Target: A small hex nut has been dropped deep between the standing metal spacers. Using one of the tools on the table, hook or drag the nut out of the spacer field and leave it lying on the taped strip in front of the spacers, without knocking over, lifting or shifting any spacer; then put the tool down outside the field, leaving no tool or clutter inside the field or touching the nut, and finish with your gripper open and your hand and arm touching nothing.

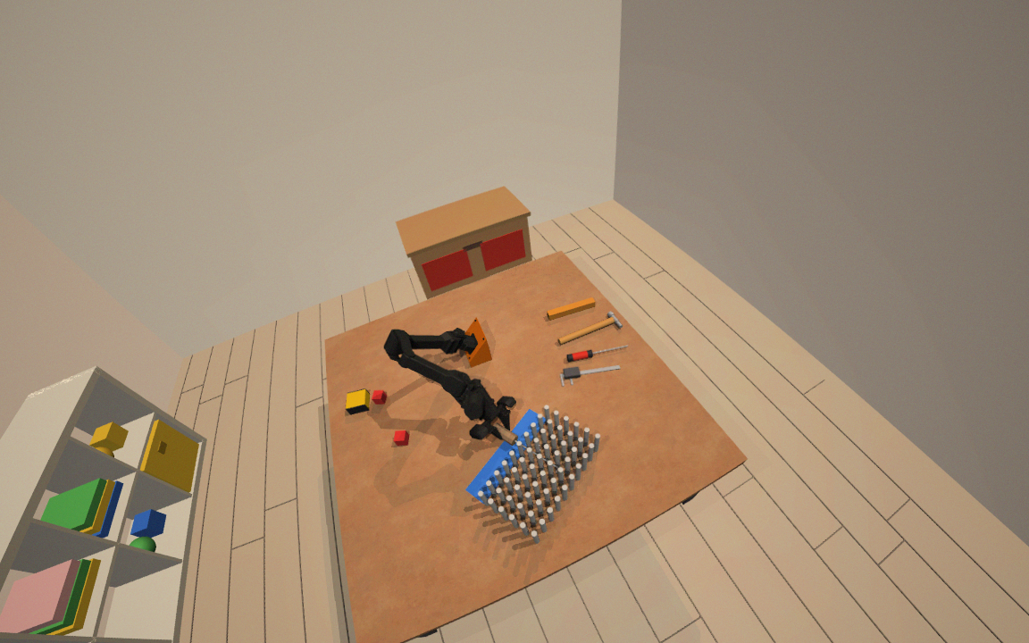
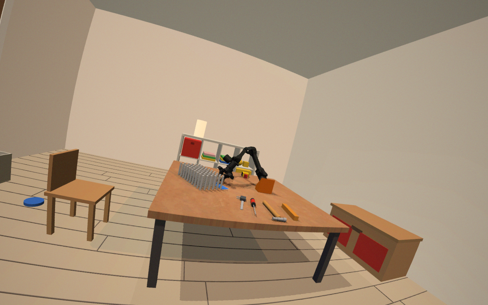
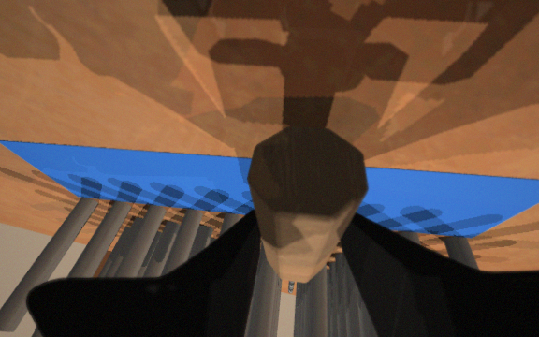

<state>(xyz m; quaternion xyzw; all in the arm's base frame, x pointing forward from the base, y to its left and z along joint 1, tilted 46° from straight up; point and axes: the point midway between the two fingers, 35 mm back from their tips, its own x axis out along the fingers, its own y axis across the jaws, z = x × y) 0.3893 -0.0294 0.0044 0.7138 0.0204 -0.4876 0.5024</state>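
The blue taped strip is 5 cm ahead of my gripper tip, 3 cm below it and 1 cm to the right of it. Also, from my gripper tip: yellow block (50 cm to the right, 39 cm behind, 1 cm below); then hook tool (9 cm ahead, 5 cm to the left); then orange bar (49 cm to the left, 44 cm behind, 2 cm below).
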